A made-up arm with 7 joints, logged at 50 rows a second.
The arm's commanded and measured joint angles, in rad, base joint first. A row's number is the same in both.
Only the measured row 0 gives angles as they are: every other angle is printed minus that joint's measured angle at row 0.
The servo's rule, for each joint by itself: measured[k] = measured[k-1] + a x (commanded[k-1-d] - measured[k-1]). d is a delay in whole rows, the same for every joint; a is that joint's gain. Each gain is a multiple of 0.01, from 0.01 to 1. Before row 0 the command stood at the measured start. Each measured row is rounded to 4 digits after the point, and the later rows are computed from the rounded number. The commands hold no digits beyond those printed.
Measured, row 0: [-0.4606, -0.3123, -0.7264, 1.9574, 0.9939, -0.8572, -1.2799]
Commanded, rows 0 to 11: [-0.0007, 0.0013, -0.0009, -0.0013, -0.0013, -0.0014, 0.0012]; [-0.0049, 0.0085, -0.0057, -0.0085, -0.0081, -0.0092, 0.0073]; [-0.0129, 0.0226, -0.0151, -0.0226, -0.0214, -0.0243, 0.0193]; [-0.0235, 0.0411, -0.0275, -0.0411, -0.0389, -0.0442, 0.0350]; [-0.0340, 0.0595, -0.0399, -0.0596, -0.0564, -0.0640, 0.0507]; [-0.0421, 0.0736, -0.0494, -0.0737, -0.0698, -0.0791, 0.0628]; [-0.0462, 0.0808, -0.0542, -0.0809, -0.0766, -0.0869, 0.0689]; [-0.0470, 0.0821, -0.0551, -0.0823, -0.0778, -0.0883, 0.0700]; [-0.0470, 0.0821, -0.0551, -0.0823, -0.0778, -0.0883, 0.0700]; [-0.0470, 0.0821, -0.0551, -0.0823, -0.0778, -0.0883, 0.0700]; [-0.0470, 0.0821, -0.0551, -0.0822, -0.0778, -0.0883, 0.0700]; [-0.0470, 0.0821, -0.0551, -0.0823, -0.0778, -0.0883, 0.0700]
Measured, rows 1 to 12: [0.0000, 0.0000, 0.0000, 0.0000, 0.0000, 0.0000, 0.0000]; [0.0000, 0.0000, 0.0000, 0.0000, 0.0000, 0.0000, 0.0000]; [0.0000, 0.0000, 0.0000, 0.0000, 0.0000, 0.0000, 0.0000]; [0.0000, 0.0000, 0.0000, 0.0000, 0.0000, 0.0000, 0.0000]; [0.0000, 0.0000, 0.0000, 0.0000, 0.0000, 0.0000, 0.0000]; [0.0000, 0.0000, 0.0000, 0.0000, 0.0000, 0.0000, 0.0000]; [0.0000, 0.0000, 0.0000, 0.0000, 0.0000, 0.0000, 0.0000]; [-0.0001, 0.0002, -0.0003, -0.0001, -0.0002, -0.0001, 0.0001]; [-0.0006, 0.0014, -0.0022, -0.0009, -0.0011, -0.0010, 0.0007]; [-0.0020, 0.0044, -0.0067, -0.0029, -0.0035, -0.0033, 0.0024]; [-0.0044, 0.0095, -0.0140, -0.0063, -0.0077, -0.0074, 0.0053]; [-0.0077, 0.0165, -0.0231, -0.0111, -0.0135, -0.0131, 0.0094]
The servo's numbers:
d 7
a 0.11 0.14 0.35 0.09 0.12 0.10 0.09

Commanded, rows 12 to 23: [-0.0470, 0.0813, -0.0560, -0.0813, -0.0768, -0.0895, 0.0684]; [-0.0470, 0.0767, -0.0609, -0.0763, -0.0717, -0.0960, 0.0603]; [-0.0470, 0.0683, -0.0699, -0.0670, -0.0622, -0.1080, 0.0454]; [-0.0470, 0.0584, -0.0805, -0.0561, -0.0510, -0.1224, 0.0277]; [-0.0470, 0.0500, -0.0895, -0.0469, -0.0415, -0.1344, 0.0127]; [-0.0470, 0.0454, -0.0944, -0.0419, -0.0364, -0.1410, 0.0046]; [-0.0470, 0.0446, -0.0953, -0.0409, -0.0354, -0.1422, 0.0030]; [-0.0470, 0.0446, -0.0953, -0.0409, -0.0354, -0.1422, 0.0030]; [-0.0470, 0.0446, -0.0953, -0.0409, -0.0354, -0.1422, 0.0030]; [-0.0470, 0.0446, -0.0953, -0.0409, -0.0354, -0.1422, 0.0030]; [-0.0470, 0.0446, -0.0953, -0.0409, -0.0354, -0.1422, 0.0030]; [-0.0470, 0.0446, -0.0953, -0.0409, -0.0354, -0.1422, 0.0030]
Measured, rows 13 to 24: [-0.0115, 0.0245, -0.0323, -0.0167, -0.0203, -0.0197, 0.0142]; [-0.0153, 0.0324, -0.0400, -0.0225, -0.0271, -0.0264, 0.0191]; [-0.0188, 0.0394, -0.0453, -0.0279, -0.0332, -0.0326, 0.0237]; [-0.0219, 0.0454, -0.0487, -0.0328, -0.0386, -0.0382, 0.0279]; [-0.0247, 0.0505, -0.0509, -0.0373, -0.0433, -0.0432, 0.0317]; [-0.0272, 0.0549, -0.0524, -0.0413, -0.0474, -0.0477, 0.0351]; [-0.0294, 0.0587, -0.0533, -0.0450, -0.0510, -0.0518, 0.0382]; [-0.0313, 0.0619, -0.0542, -0.0483, -0.0541, -0.0556, 0.0409]; [-0.0330, 0.0640, -0.0565, -0.0508, -0.0562, -0.0596, 0.0426]; [-0.0345, 0.0646, -0.0612, -0.0523, -0.0569, -0.0644, 0.0429]; [-0.0359, 0.0637, -0.0680, -0.0526, -0.0562, -0.0702, 0.0415]; [-0.0371, 0.0618, -0.0755, -0.0521, -0.0544, -0.0766, 0.0389]
